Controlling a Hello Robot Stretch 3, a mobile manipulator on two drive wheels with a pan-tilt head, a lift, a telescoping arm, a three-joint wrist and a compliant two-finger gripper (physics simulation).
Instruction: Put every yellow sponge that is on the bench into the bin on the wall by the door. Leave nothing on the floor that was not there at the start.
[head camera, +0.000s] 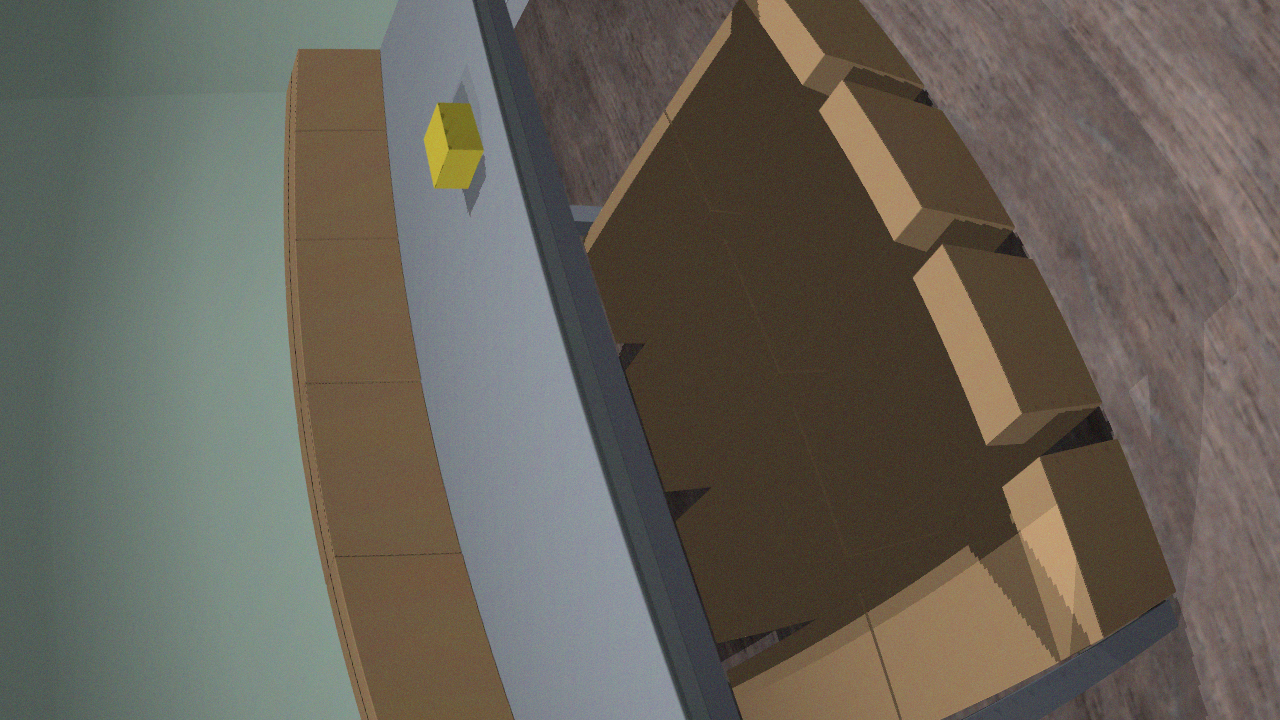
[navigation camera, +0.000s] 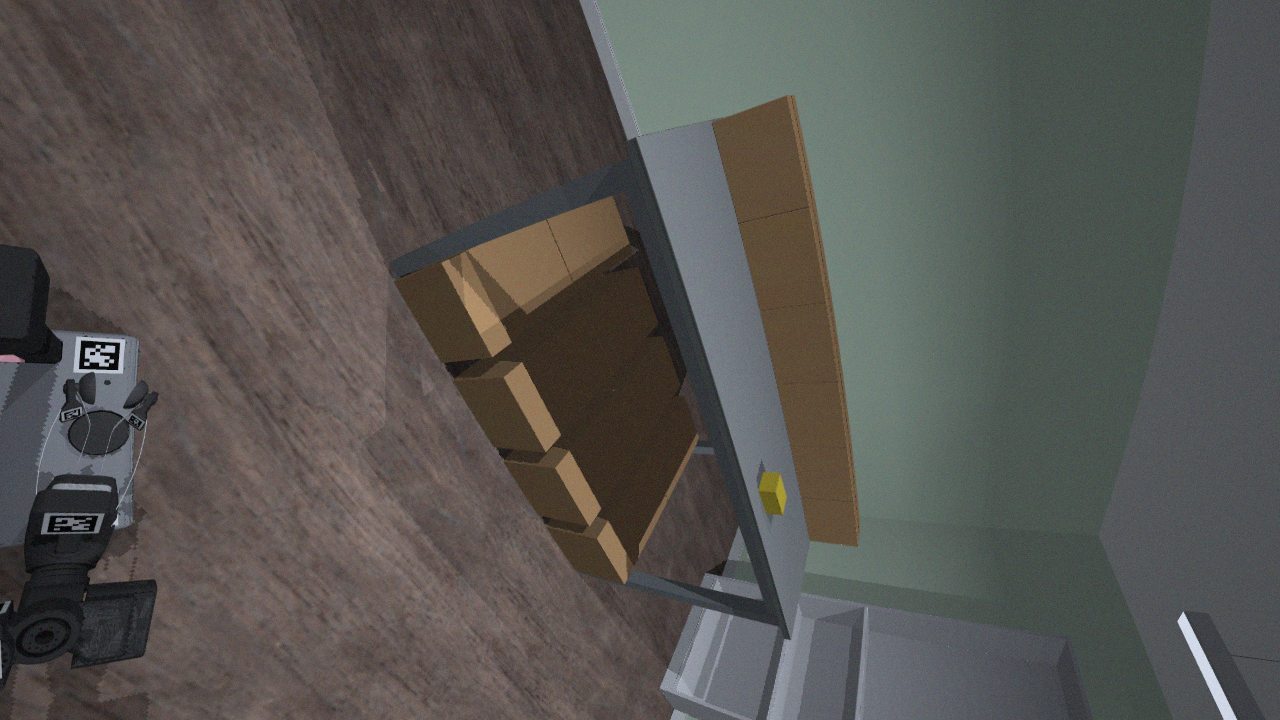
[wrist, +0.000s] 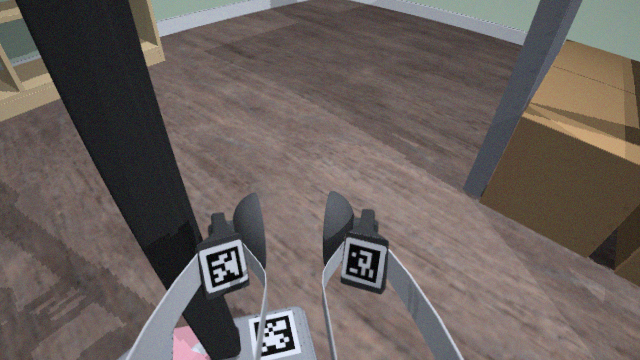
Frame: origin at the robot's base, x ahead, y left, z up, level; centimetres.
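Seen in the pictures: gripper, fingertip midpoint: (navigation camera: 117, 378) (wrist: 294, 217); robot's base, origin of the base link: (navigation camera: 99, 428).
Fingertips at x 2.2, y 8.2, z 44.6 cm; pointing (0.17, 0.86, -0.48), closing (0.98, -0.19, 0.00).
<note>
Offsets run from my fingertips to a thing's top centre. "spot": to the spot under its first point. Level surfaces: height alone.
A yellow sponge @[dz +51.4, dx +110.4, dy -31.0 cm] (head camera: 454, 147) (navigation camera: 772, 494) lies on the grey top of the bench @[dz +46.9 cm] (head camera: 528, 447) (navigation camera: 716, 268), near one end. It is a small block. My gripper (navigation camera: 111, 391) (wrist: 294, 217) is open and has nothing between its fingers. In the navigation camera view it is over my base, and a stretch of floor lies between it and the bench. The bin on the wall and the door do not show in these views.
A wooden back panel (head camera: 358, 313) (navigation camera: 787, 340) runs along the bench's wall side. Wooden boxes @[spot: dz -17.5, dx +86.4, dy -7.4 cm] (head camera: 975, 340) (navigation camera: 510, 407) (wrist: 555, 185) are under the bench. A grey shelf unit (navigation camera: 861, 662) stands beyond the sponge's end. The black mast (wrist: 115, 125) is left of the fingers.
</note>
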